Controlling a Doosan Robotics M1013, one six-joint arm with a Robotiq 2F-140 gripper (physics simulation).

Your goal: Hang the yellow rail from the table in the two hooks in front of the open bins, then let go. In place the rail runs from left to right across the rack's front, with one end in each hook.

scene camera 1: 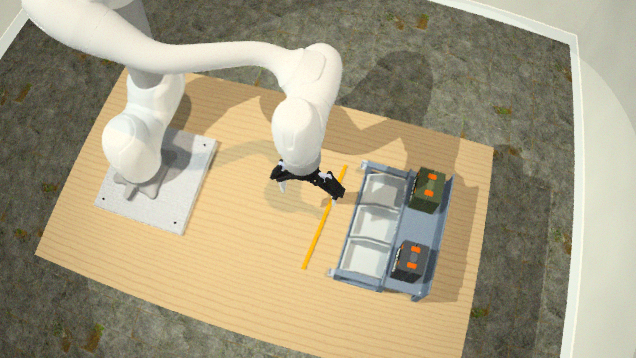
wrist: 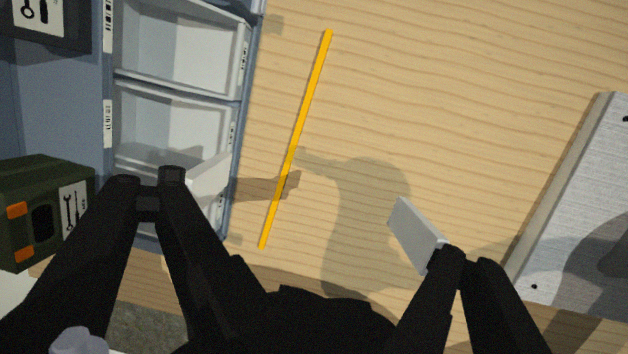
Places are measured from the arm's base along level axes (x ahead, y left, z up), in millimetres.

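Pixels of known places: gripper, fingertip midpoint: (scene camera 1: 309, 195) (wrist: 313, 190); arm's base, link origin: (scene camera 1: 145, 167).
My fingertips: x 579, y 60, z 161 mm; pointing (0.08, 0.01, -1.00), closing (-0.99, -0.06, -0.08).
For each thing: its middle in the pictures, then the offset to it from my fingertips. "*": a spot on its surface instead. Level surfaces: height alone.
- yellow rail, body centre: (wrist: 290, 154) (scene camera 1: 325, 215) dx +45, dy +24, dz -188 mm
- table, surface height: dz -193 mm
- rack, body centre: (wrist: 130, 126) (scene camera 1: 392, 225) dx +252, dy +41, dz -112 mm
- hook, surface spot: (scene camera 1: 365, 164) * dx +109, dy +216, dz -137 mm
- green case, body centre: (wrist: 28, 207) (scene camera 1: 426, 191) dx +313, dy +156, dz -43 mm
- dark grey case, body centre: (scene camera 1: 409, 262) dx +326, dy -74, dz -30 mm
The yellow rail (scene camera 1: 317, 235) (wrist: 305, 110) lies on the table (scene camera 1: 240, 260) (wrist: 450, 100), in front of the rack (scene camera 1: 421, 226) (wrist: 55, 85) and roughly along its front, apart from it. One hook (scene camera 1: 365, 164) is at the rack's front corner nearer the top of the scene view, the other hook (scene camera 1: 332, 272) at the lower front corner. Part of a hook (wrist: 257, 6) shows at the wrist view's top edge. My gripper (scene camera 1: 308, 194) (wrist: 313, 190) is wide open and empty, above the table; one fingertip covers part of the rail in the scene view.
Three open bins (scene camera 1: 367, 257) (wrist: 200, 55) sit behind the rack's front edge. A green case (scene camera 1: 428, 190) (wrist: 35, 215) and a dark grey case (scene camera 1: 410, 261) (wrist: 75, 30) stand on the rack's rear shelf. The arm's metal base plate (scene camera 1: 185, 200) (wrist: 575, 200) is on the rail's other side.
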